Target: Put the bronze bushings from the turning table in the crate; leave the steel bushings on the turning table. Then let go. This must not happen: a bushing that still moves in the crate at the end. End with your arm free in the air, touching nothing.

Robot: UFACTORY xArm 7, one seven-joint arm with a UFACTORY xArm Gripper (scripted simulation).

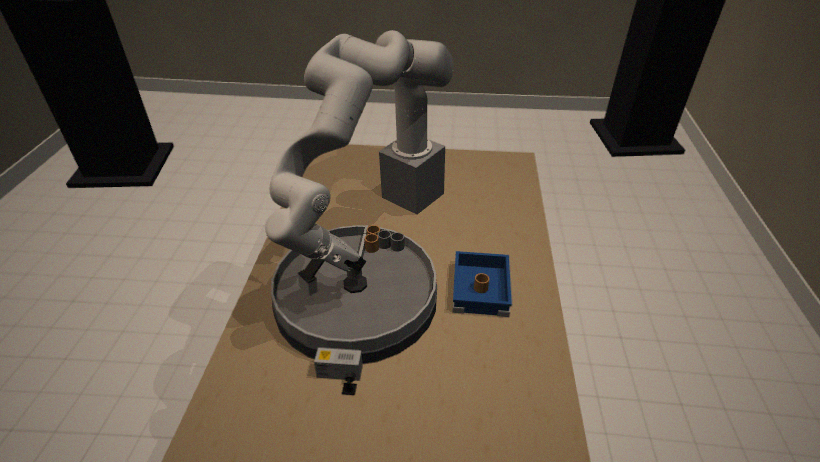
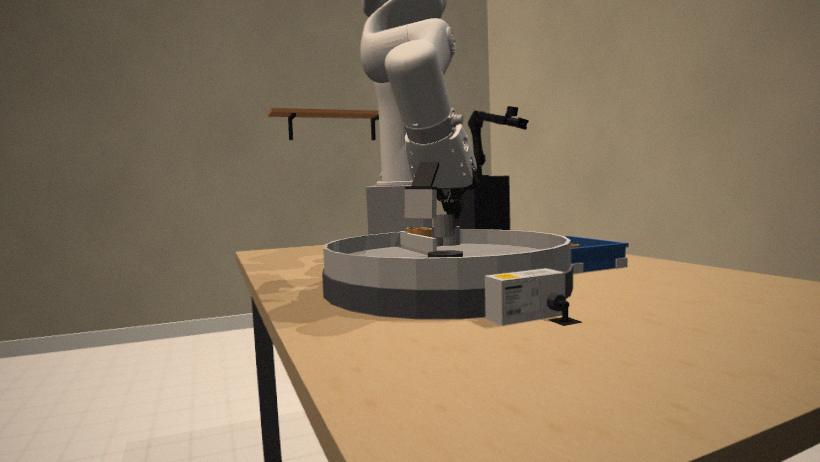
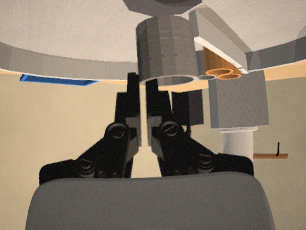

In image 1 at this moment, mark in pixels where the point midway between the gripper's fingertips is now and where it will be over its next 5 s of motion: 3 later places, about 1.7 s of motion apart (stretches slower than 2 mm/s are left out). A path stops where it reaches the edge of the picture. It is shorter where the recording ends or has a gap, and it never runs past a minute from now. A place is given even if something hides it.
My gripper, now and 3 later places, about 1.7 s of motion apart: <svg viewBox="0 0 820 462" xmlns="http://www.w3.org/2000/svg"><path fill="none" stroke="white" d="M360 264L361 271L369 243L377 230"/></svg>
